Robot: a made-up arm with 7 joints. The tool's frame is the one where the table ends. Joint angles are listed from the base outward.
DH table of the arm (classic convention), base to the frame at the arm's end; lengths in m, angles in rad. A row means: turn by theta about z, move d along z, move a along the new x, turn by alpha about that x. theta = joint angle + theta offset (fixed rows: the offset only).
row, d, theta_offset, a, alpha
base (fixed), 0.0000, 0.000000, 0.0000, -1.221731
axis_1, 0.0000, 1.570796, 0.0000, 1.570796
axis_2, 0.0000, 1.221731, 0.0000, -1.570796
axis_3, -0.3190, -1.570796, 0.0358, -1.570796
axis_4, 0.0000, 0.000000, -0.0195, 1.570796
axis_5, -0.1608, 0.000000, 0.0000, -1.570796
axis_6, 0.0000, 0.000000, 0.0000, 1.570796
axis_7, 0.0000, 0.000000, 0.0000, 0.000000
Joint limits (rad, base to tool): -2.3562..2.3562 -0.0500..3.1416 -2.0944..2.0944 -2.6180..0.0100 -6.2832..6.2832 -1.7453..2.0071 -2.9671..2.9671
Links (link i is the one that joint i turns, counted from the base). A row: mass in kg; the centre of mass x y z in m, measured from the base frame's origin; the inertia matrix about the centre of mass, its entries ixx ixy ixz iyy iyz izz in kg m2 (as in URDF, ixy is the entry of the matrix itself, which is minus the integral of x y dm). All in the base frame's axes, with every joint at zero. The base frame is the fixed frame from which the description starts. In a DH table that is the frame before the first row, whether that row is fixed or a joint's. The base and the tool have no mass.
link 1: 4.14; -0.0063 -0.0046 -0.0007; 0.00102 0 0 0.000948 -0.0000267 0.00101
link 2: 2.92; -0.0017 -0.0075 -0.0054; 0.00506 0 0 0.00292 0 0.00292
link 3: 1.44; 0.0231 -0.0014 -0.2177; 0.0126 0 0.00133 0.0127 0 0.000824
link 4: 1.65; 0.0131 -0.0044 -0.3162; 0.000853 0 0 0.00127 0 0.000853
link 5: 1.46; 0.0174 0.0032 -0.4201; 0.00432 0 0 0.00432 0 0.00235
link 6: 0.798; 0.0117 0.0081 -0.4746; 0.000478 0 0 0.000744 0 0.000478
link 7: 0.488; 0.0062 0.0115 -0.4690; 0.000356 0 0 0.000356 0 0.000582
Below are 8 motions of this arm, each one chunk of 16 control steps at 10 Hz.
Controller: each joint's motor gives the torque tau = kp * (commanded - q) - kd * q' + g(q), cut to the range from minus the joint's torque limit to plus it. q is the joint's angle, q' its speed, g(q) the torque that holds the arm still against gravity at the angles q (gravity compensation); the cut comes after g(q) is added. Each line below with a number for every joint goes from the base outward.
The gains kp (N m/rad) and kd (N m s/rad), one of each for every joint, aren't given. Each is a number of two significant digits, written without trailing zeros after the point. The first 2 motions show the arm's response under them.
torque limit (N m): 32 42 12 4.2 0.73 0.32 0.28
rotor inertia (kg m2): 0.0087 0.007 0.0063 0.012 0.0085 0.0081 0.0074
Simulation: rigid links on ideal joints. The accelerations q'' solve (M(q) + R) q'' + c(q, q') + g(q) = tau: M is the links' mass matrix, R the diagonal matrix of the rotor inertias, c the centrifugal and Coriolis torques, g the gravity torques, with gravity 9.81 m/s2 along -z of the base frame. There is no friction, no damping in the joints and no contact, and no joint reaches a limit. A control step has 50 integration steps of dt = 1/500 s. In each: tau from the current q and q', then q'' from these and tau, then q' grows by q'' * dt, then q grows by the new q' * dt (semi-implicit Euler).
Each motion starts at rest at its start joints. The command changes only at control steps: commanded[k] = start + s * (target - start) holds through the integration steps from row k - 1 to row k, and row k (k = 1, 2, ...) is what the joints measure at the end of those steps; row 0 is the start. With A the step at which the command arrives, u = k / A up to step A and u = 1 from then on. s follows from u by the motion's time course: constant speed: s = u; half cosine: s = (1 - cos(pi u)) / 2; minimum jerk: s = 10 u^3 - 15 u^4 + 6 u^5; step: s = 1 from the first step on.
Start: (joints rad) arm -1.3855 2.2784 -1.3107 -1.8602 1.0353 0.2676 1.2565
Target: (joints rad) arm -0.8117 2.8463 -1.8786 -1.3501 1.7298 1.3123 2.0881
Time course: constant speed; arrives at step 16
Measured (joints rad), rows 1 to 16:
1: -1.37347 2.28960 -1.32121 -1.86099 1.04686 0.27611 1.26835
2: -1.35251 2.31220 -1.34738 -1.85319 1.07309 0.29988 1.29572
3: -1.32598 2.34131 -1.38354 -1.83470 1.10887 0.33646 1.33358
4: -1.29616 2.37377 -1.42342 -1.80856 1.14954 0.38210 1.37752
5: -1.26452 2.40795 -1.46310 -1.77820 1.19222 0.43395 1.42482
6: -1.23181 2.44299 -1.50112 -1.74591 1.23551 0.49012 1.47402
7: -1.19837 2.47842 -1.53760 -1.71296 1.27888 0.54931 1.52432
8: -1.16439 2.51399 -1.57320 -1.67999 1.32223 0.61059 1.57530
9: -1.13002 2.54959 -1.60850 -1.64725 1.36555 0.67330 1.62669
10: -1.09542 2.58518 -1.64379 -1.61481 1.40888 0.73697 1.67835
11: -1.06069 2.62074 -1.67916 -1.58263 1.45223 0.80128 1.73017
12: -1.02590 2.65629 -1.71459 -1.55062 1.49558 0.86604 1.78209
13: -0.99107 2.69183 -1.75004 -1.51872 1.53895 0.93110 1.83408
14: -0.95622 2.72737 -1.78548 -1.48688 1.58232 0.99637 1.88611
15: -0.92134 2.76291 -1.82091 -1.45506 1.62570 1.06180 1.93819
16: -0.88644 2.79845 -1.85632 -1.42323 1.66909 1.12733 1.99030
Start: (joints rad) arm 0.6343 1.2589 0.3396 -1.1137 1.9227 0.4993 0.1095
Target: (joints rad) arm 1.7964 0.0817 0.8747 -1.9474 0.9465 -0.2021 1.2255
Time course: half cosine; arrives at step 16
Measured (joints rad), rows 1 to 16:
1: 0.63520 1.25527 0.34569 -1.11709 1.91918 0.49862 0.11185
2: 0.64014 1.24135 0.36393 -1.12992 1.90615 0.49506 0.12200
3: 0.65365 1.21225 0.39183 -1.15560 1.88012 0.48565 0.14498
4: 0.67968 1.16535 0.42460 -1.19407 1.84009 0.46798 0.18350
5: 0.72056 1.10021 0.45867 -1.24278 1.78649 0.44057 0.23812
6: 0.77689 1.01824 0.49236 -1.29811 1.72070 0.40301 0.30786
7: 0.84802 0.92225 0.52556 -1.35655 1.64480 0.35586 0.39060
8: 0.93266 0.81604 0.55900 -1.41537 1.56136 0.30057 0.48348
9: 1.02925 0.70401 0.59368 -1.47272 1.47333 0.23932 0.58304
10: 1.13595 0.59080 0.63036 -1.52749 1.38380 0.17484 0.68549
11: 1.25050 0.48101 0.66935 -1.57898 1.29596 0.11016 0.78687
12: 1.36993 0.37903 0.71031 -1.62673 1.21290 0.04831 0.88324
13: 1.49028 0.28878 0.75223 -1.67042 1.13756 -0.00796 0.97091
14: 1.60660 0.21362 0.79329 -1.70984 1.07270 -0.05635 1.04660
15: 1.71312 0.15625 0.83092 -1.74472 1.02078 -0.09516 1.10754
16: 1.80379 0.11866 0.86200 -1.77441 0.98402 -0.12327 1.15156
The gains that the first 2 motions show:
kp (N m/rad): 7.9 71 6.6 3 1.3 0.48 0.67
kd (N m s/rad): 1.8 13 0.91 0.85 0.25 0.16 0.16
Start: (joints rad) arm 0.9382 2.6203 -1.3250 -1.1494 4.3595 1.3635 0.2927
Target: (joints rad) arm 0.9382 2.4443 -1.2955 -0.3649 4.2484 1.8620 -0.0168
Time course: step
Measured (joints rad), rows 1 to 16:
1: 0.93928 2.55643 -1.29545 -0.95800 4.33019 1.43356 0.22699
2: 0.94601 2.50168 -1.29226 -0.77804 4.29578 1.55015 0.13306
3: 0.94506 2.47200 -1.29765 -0.65763 4.27256 1.64713 0.06674
4: 0.94101 2.45739 -1.30021 -0.57088 4.25974 1.71660 0.02783
5: 0.93775 2.45095 -1.29995 -0.50601 4.25319 1.76408 0.00667
6: 0.93598 2.44841 -1.29872 -0.45791 4.24982 1.79598 -0.00442
7: 0.93530 2.44745 -1.29757 -0.42350 4.24807 1.81733 -0.01013
8: 0.93524 2.44696 -1.29677 -0.40005 4.24724 1.83165 -0.01306
9: 0.93554 2.44652 -1.29628 -0.38495 4.24699 1.84131 -0.01461
10: 0.93600 2.44606 -1.29598 -0.37581 4.24708 1.84785 -0.01547
11: 0.93651 2.44560 -1.29579 -0.37061 4.24734 1.85231 -0.01598
12: 0.93699 2.44519 -1.29566 -0.36786 4.24764 1.85536 -0.01630
13: 0.93740 2.44486 -1.29558 -0.36651 4.24791 1.85746 -0.01650
14: 0.93771 2.44463 -1.29553 -0.36588 4.24811 1.85889 -0.01663
15: 0.93793 2.44447 -1.29550 -0.36559 4.24825 1.85988 -0.01671
16: 0.93807 2.44438 -1.29549 -0.36543 4.24833 1.86055 -0.01676

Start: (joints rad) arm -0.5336 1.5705 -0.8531 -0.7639 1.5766 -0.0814 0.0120
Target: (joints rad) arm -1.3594 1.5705 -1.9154 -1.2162 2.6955 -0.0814 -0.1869
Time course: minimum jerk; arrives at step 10
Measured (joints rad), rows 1 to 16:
1: -0.53560 1.57066 -0.85779 -0.76402 1.57950 -0.08140 0.01151
2: -0.54875 1.57151 -0.88746 -0.76568 1.59923 -0.08141 0.00816
3: -0.58383 1.57285 -0.96137 -0.77407 1.65407 -0.08138 -0.00110
4: -0.64785 1.57380 -1.08523 -0.79684 1.75504 -0.08154 -0.01785
5: -0.74110 1.57356 -1.24875 -0.83984 1.90013 -0.08226 -0.04154
6: -0.85628 1.57188 -1.42941 -0.90283 2.07474 -0.08367 -0.06975
7: -0.97989 1.56929 -1.59974 -0.97793 2.25589 -0.08533 -0.09892
8: -1.09595 1.56691 -1.73556 -1.05221 2.41841 -0.08646 -0.12534
9: -1.19109 1.56566 -1.82317 -1.11340 2.54211 -0.08654 -0.14618
10: -1.25991 1.56557 -1.86540 -1.15568 2.61965 -0.08570 -0.16045
11: -1.30730 1.56609 -1.88205 -1.18145 2.66088 -0.08453 -0.16958
12: -1.33874 1.56683 -1.88865 -1.19605 2.68059 -0.08336 -0.17552
13: -1.35789 1.56763 -1.89258 -1.20397 2.68938 -0.08237 -0.17951
14: -1.36773 1.56840 -1.89659 -1.20819 2.69306 -0.08163 -0.18219
15: -1.37099 1.56906 -1.90118 -1.21053 2.69451 -0.08118 -0.18399
16: -1.37013 1.56959 -1.90593 -1.21201 2.69504 -0.08097 -0.18516

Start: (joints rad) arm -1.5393 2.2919 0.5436 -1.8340 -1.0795 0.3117 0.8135
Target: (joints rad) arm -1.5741 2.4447 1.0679 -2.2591 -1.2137 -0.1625 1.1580
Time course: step
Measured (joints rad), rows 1 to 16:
1: -1.48552 2.32865 0.68362 -1.87656 -1.11494 0.25224 0.90320
2: -1.46961 2.38146 0.86321 -1.97655 -1.15460 0.14373 1.00921
3: -1.50060 2.41916 0.99478 -2.07251 -1.18047 0.04319 1.07454
4: -1.55024 2.43880 1.07138 -2.14289 -1.19731 -0.03171 1.10878
5: -1.59516 2.44642 1.10803 -2.18898 -1.20816 -0.08129 1.12604
6: -1.62367 2.44827 1.11944 -2.21795 -1.21443 -0.11215 1.13532
7: -1.63398 2.44799 1.11590 -2.23572 -1.21729 -0.13094 1.14117
8: -1.62987 2.44717 1.10464 -2.24614 -1.21782 -0.14241 1.14562
9: -1.61711 2.44634 1.09088 -2.25185 -1.21702 -0.14950 1.14939
10: -1.60124 2.44563 1.07810 -2.25479 -1.21571 -0.15394 1.15260
11: -1.58636 2.44506 1.06827 -2.25632 -1.21443 -0.15671 1.15517
12: -1.57485 2.44465 1.06207 -2.25724 -1.21349 -0.15847 1.15704
13: -1.56755 2.44441 1.05928 -2.25789 -1.21296 -0.15960 1.15821
14: -1.56421 2.44432 1.05913 -2.25837 -1.21278 -0.16036 1.15880
15: -1.56395 2.44435 1.06066 -2.25871 -1.21285 -0.16091 1.15897
16: -1.56564 2.44444 1.06294 -2.25891 -1.21305 -0.16134 1.15886

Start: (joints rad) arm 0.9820 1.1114 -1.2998 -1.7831 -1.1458 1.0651 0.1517
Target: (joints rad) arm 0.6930 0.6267 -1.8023 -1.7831 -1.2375 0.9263 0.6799
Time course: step
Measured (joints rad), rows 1 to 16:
1: 0.90379 0.96574 -1.49226 -1.67872 -1.16091 1.02920 0.28405
2: 0.83487 0.80150 -1.67487 -1.66229 -1.19187 0.99528 0.44028
3: 0.79679 0.70586 -1.74966 -1.72097 -1.21704 0.97431 0.53967
4: 0.76874 0.65870 -1.77620 -1.77488 -1.22955 0.96027 0.59757
5: 0.74373 0.63800 -1.78649 -1.80294 -1.23452 0.95014 0.63128
6: 0.72137 0.62997 -1.79055 -1.81041 -1.23634 0.94253 0.65118
7: 0.70259 0.62732 -1.79160 -1.80717 -1.23697 0.93674 0.66303
8: 0.68805 0.62668 -1.79131 -1.80044 -1.23714 0.93236 0.67007
9: 0.67790 0.62666 -1.79084 -1.79396 -1.23714 0.92914 0.67420
10: 0.67194 0.62674 -1.79088 -1.78906 -1.23711 0.92690 0.67657
11: 0.66967 0.62679 -1.79168 -1.78584 -1.23710 0.92546 0.67793
12: 0.67039 0.62680 -1.79321 -1.78395 -1.23713 0.92468 0.67870
13: 0.67332 0.62679 -1.79526 -1.78298 -1.23719 0.92440 0.67916
14: 0.67762 0.62677 -1.79755 -1.78258 -1.23727 0.92449 0.67944
15: 0.68254 0.62675 -1.79980 -1.78252 -1.23736 0.92481 0.67963
16: 0.68742 0.62674 -1.80180 -1.78263 -1.23745 0.92527 0.67976

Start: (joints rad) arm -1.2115 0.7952 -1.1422 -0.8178 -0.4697 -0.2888 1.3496
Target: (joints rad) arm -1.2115 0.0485 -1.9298 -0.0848 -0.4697 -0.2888 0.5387
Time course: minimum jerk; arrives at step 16
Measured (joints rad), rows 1 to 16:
1: -1.21167 0.79471 -1.14277 -0.81684 -0.46964 -0.28878 1.34916
2: -1.21281 0.79113 -1.14692 -0.81054 -0.46930 -0.28863 1.34587
3: -1.21575 0.78031 -1.15960 -0.79436 -0.46853 -0.28830 1.33572
4: -1.22066 0.75818 -1.18570 -0.76615 -0.46738 -0.28789 1.31473
5: -1.22685 0.72197 -1.22847 -0.72613 -0.46603 -0.28764 1.28020
6: -1.23293 0.67082 -1.28860 -0.67613 -0.46474 -0.28779 1.23119
7: -1.23730 0.60593 -1.36397 -0.61887 -0.46383 -0.28849 1.16848
8: -1.23861 0.53027 -1.45013 -0.55743 -0.46366 -0.28969 1.09434
9: -1.23613 0.44814 -1.54126 -0.49484 -0.46450 -0.29117 1.01221
10: -1.22988 0.36453 -1.63122 -0.43387 -0.46640 -0.29259 0.92633
11: -1.22067 0.28454 -1.71434 -0.37700 -0.46919 -0.29361 0.84141
12: -1.20981 0.21283 -1.78593 -0.32630 -0.47248 -0.29400 0.76221
13: -1.19894 0.15314 -1.84268 -0.28331 -0.47577 -0.29365 0.69305
14: -1.18961 0.10785 -1.88308 -0.24859 -0.47852 -0.29267 0.63718
15: -1.18299 0.07750 -1.90786 -0.22133 -0.48023 -0.29136 0.59628
16: -1.17966 0.06028 -1.92044 -0.19887 -0.48043 -0.29010 0.56972

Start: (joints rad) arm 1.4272 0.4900 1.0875 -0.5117 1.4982 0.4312 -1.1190
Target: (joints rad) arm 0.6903 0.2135 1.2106 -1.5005 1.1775 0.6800 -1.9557
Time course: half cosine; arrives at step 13
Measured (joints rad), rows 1 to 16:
1: 1.42676 0.48859 1.08943 -0.51532 1.49653 0.43191 -1.12185
2: 1.42427 0.48321 1.09553 -0.52874 1.49011 0.43491 -1.13383
3: 1.41683 0.47224 1.10585 -0.55577 1.47694 0.44157 -1.16028
4: 1.40092 0.45516 1.11971 -0.59813 1.45661 0.45265 -1.20347
5: 1.37314 0.43240 1.13605 -0.65612 1.42987 0.46820 -1.26304
6: 1.33092 0.40503 1.15353 -0.72867 1.39823 0.48780 -1.33668
7: 1.27294 0.37459 1.17052 -0.81335 1.36359 0.51058 -1.42074
8: 1.19949 0.34288 1.18512 -0.90650 1.32802 0.53542 -1.51072
9: 1.11261 0.31178 1.19549 -1.00354 1.29357 0.56099 -1.60172
10: 1.01610 0.28311 1.20015 -1.09949 1.26213 0.58589 -1.68873
11: 0.91529 0.25849 1.19834 -1.18954 1.23534 0.60872 -1.76702
12: 0.81661 0.23933 1.19029 -1.26945 1.21454 0.62822 -1.83230
13: 0.72704 0.22670 1.17717 -1.33566 1.20076 0.64334 -1.88099
14: 0.65241 0.21988 1.16313 -1.38822 1.19324 0.65417 -1.91300
15: 0.59629 0.21665 1.15316 -1.42999 1.18947 0.66180 -1.93255
16: 0.56020 0.21528 1.14915 -1.46261 1.18733 0.66715 -1.94425

